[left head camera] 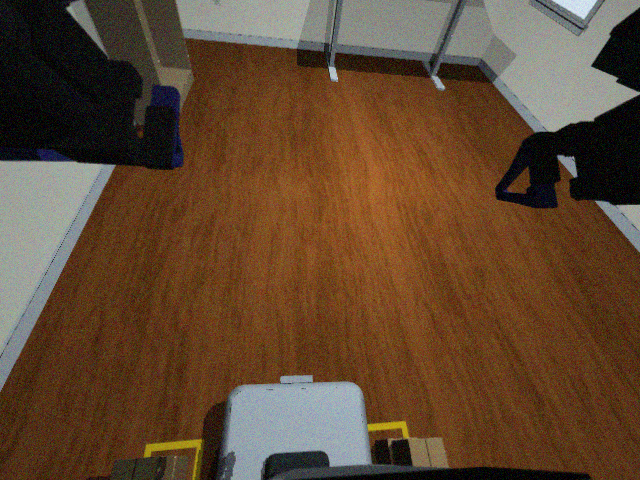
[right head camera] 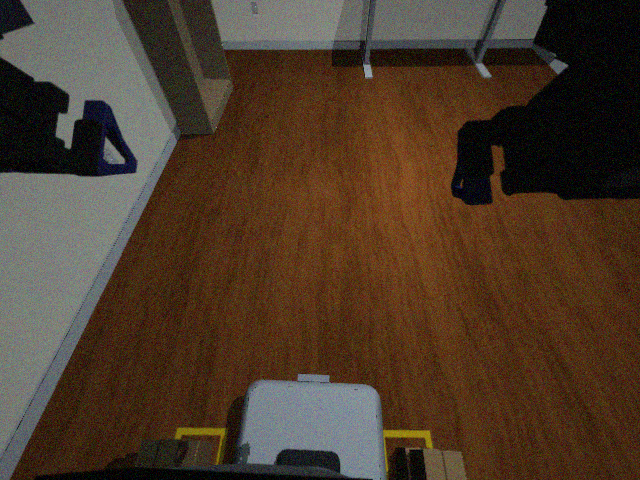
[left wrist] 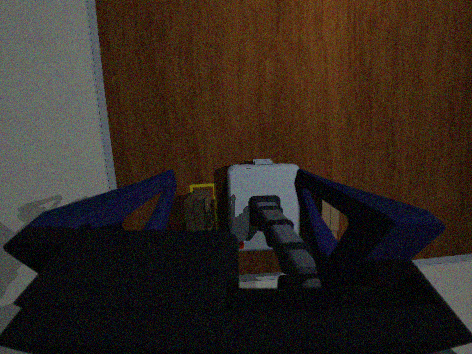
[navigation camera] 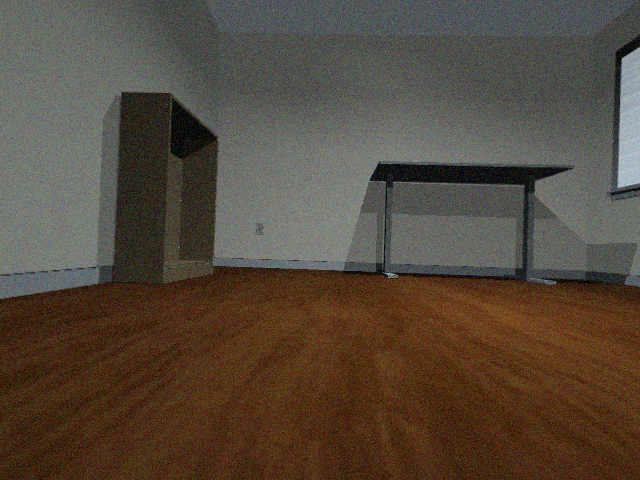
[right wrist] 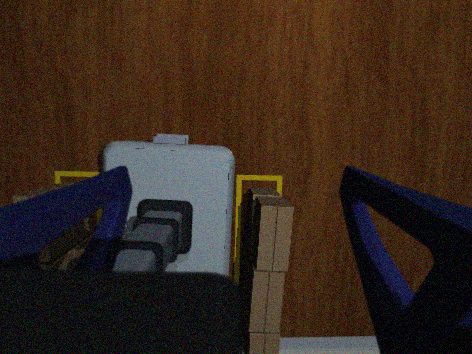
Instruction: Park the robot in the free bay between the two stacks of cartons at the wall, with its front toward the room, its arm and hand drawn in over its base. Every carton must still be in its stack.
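Observation:
The white robot base stands between two carton stacks, its front end toward the room. The left stack and the right stack look upright; their lower parts are partly hidden. A yellow outline surrounds the left stack, another yellow outline the right one. The base's right side is close to the right outline. My left gripper and right gripper are open, empty and high up.
A tall open cabinet stands at the left wall. A table stands at the far wall, a window is at the right. The left baseboard runs along the room's side; a baseboard shows behind the right stack.

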